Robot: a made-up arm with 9 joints. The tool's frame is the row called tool. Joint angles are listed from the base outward.
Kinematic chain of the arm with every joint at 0, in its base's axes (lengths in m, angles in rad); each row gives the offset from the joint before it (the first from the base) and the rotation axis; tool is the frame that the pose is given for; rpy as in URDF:
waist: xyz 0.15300 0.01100 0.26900 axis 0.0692 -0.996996 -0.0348
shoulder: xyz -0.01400 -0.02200 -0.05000 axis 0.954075 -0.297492 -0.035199
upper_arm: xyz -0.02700 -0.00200 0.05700 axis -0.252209 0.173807 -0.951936
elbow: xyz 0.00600 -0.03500 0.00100 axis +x
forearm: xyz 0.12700 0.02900 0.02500 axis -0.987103 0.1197 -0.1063
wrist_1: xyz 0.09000 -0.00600 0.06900 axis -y
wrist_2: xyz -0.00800 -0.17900 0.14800 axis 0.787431 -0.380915 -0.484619
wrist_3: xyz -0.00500 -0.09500 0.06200 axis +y
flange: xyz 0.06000 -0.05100 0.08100 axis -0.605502 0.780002 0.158
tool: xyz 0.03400 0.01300 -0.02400 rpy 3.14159 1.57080 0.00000
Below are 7 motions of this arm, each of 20 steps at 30 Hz.
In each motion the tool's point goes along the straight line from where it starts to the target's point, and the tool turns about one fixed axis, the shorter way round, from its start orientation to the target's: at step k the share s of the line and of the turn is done. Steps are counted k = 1, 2, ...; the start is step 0. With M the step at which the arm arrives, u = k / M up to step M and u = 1 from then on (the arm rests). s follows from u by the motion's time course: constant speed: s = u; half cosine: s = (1 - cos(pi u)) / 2; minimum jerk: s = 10 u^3 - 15 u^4 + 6 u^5.
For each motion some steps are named. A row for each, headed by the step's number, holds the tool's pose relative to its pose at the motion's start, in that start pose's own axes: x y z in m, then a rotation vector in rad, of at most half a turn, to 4 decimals.
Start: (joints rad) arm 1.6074 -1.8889 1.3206 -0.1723 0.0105 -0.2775 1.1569 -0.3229 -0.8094
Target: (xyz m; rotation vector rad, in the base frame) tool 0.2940 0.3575 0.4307 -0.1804 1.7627 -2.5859
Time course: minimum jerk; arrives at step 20
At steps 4, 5, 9, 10, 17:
4: -0.0074 -0.0072 0.0129 0.0073 0.0081 0.0277
5: -0.0132 -0.0129 0.0231 0.0130 0.0144 0.0494
9: -0.0519 -0.0505 0.0909 0.0513 0.0566 0.1943
10: -0.0638 -0.0621 0.1117 0.0630 0.0696 0.2388
17: -0.1242 -0.1208 0.2174 0.1226 0.1355 0.4649

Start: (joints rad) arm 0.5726 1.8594 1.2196 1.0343 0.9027 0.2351 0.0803 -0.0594 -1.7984
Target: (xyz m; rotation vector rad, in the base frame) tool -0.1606 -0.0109 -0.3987 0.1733 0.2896 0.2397
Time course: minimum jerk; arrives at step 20
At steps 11, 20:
11: -0.2980 0.0742 0.0099 0.3131 0.0826 0.4566
20: -0.5025 0.1251 0.0167 0.5279 0.1393 0.7699

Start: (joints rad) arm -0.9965 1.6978 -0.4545 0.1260 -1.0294 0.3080 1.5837 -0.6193 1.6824
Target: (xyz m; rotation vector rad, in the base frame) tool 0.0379 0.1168 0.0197 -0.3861 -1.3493 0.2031
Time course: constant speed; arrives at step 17
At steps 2, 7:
2: -0.0081 0.0012 0.0216 0.0002 0.0010 0.0493
7: -0.0283 0.0044 0.0754 0.0007 0.0036 0.1724

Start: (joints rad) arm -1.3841 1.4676 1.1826 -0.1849 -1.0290 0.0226 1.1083 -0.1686 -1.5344
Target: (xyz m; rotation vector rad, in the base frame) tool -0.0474 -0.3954 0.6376 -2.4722 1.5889 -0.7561
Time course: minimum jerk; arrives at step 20
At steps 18, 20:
18: -0.0624 -0.3459 0.3248 -0.4273 -0.5477 -1.1967
20: -0.0629 -0.3489 0.3276 -0.4310 -0.5524 -1.2070

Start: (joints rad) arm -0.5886 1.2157 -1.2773 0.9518 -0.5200 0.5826 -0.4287 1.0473 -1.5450
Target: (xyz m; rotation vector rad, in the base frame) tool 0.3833 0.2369 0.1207 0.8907 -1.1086 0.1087
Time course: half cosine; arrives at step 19
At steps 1, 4, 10, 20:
1: -0.0004 0.0015 0.0011 0.0029 0.0031 -0.0040
4: -0.0055 0.0228 0.0177 0.0454 0.0483 -0.0612
10: -0.0283 0.1171 0.0907 0.2330 0.2482 -0.3144
20: -0.0522 0.2164 0.1675 0.4305 0.4585 -0.5808

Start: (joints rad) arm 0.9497 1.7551 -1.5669 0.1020 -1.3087 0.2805 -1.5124 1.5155 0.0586
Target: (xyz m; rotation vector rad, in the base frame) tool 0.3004 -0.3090 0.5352 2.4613 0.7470 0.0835
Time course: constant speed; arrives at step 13
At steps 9, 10, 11, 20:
9: 0.1444 -0.0273 0.1858 0.3703 -0.2602 -0.3749
10: 0.1604 -0.0304 0.2065 0.4114 -0.2891 -0.4166
11: 0.1765 -0.0334 0.2271 0.4526 -0.3180 -0.4582
20: 0.2086 -0.0395 0.2684 0.5349 -0.3759 -0.5415

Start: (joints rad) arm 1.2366 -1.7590 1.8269 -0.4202 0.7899 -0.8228 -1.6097 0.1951 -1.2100
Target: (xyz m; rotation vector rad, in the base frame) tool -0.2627 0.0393 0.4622 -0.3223 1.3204 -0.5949
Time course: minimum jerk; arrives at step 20
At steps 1, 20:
1: -0.0001 -0.0001 -0.0002 0.0002 0.0004 -0.0011
20: -0.0498 -0.1243 -0.1560 0.1946 0.3765 -0.9911

